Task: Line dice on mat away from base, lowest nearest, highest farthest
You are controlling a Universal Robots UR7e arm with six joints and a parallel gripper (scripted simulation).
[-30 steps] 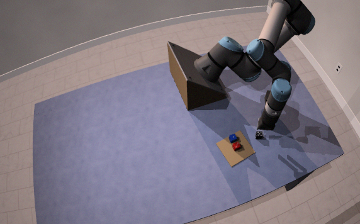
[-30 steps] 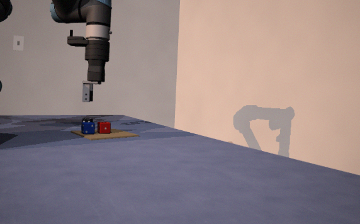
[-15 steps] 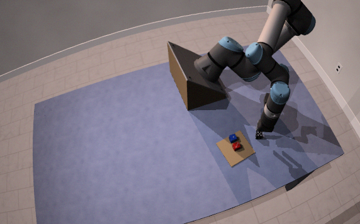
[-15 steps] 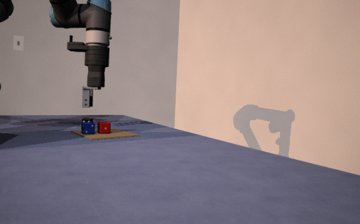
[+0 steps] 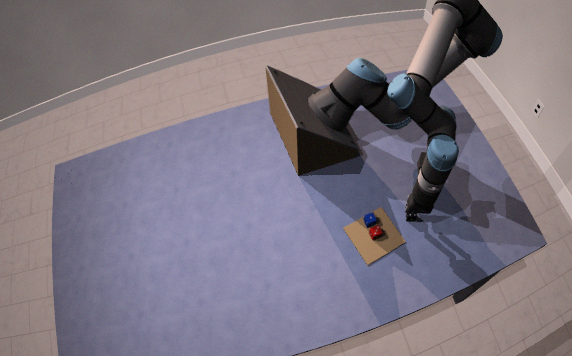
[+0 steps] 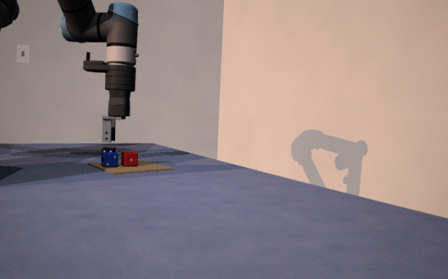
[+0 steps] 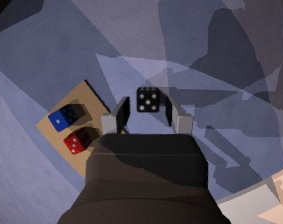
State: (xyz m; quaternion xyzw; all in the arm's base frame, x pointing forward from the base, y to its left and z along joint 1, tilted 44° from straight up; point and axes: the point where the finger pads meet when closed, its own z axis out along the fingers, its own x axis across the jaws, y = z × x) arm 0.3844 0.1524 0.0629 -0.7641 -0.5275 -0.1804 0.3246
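The black die is 5 cm below my hand. The rest, counted from my hand: red die: 2 cm ahead, 13 cm to the right, 5 cm below; then blue die: 2 cm behind, 13 cm to the right, 5 cm below; then tan mat: 2 cm ahead, 13 cm to the right, 6 cm below.
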